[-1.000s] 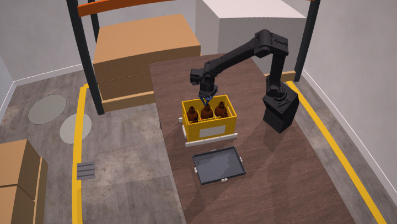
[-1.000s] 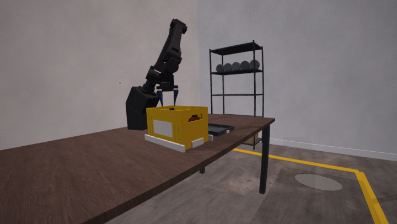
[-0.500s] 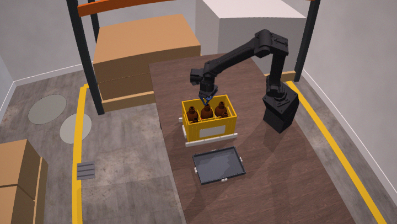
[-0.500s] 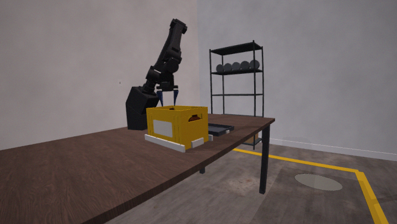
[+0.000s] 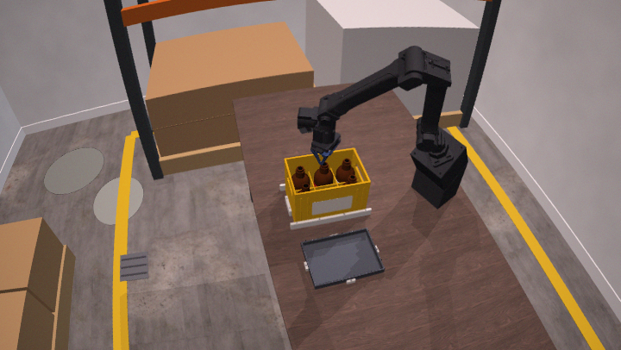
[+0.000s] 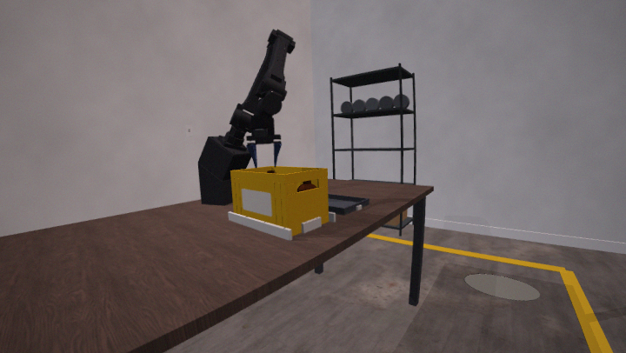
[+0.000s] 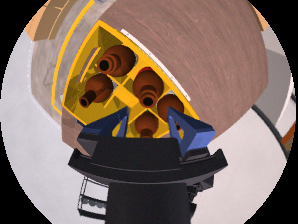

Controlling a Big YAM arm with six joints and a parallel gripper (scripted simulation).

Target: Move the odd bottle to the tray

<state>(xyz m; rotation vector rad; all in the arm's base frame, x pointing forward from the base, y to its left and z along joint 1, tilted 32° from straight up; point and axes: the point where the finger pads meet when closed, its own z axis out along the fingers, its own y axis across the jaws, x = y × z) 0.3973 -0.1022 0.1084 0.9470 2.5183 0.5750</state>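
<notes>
The yellow crate lies 40 mm to the left of my hand and 110 mm below it. Also, from my hand: glass bottle (80 mm ahead, 100 mm to the left, 110 mm below); dark tray (30 mm behind, 320 mm to the left, 180 mm below).
</notes>
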